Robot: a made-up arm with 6 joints. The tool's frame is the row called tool.
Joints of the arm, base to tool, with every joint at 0 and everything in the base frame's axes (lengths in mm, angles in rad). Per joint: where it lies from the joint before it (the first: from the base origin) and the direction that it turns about. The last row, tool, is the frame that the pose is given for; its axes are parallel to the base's.
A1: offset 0.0 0.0 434.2 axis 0 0 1
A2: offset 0.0 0.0 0.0 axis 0 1 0
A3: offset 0.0 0.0 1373.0 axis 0 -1 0
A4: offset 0.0 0.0 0.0 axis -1 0 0
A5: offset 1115.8 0.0 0.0 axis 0 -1 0
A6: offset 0.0 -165.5 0.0 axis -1 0 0
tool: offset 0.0 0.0 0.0
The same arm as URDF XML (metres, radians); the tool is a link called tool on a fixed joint. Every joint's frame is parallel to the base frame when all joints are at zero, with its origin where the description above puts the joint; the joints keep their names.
<robot name="arm">
<joint name="tool_fixed" type="fixed"><parent link="link6"/><child link="tool"/><origin xyz="0.0000 0.0000 0.0000" rpy="0.0000 0.0000 0.0000"/></joint>
<joint name="A6" type="continuous"><parent link="link5"/><child link="link6"/><origin xyz="0.0000 -0.1655 0.0000" rpy="0.0000 0.0000 0.0000"/><axis xyz="-1 0 0"/></joint>
<joint name="A5" type="continuous"><parent link="link4"/><child link="link5"/><origin xyz="1.1158 0.0000 0.0000" rpy="0.0000 0.0000 0.0000"/><axis xyz="0 -1 0"/></joint>
<joint name="A4" type="continuous"><parent link="link3"/><child link="link4"/><origin xyz="0.0000 0.0000 0.0000" rpy="0.0000 0.0000 0.0000"/><axis xyz="-1 0 0"/></joint>
<joint name="A3" type="continuous"><parent link="link2"/><child link="link3"/><origin xyz="0.0000 0.0000 1.3730" rpy="0.0000 0.0000 0.0000"/><axis xyz="0 -1 0"/></joint>
<joint name="A2" type="continuous"><parent link="link1"/><child link="link2"/><origin xyz="0.0000 0.0000 0.0000" rpy="0.0000 0.0000 0.0000"/><axis xyz="0 1 0"/></joint>
<joint name="A1" type="continuous"><parent link="base"/><child link="link1"/><origin xyz="0.0000 0.0000 0.4342" rpy="0.0000 0.0000 0.0000"/><axis xyz="0 0 1"/></joint>
<link name="base"/>
<link name="link1"/>
<link name="link2"/>
<link name="link3"/>
<link name="link4"/>
<link name="link5"/>
<link name="link6"/>
<link name="tool"/>
</robot>

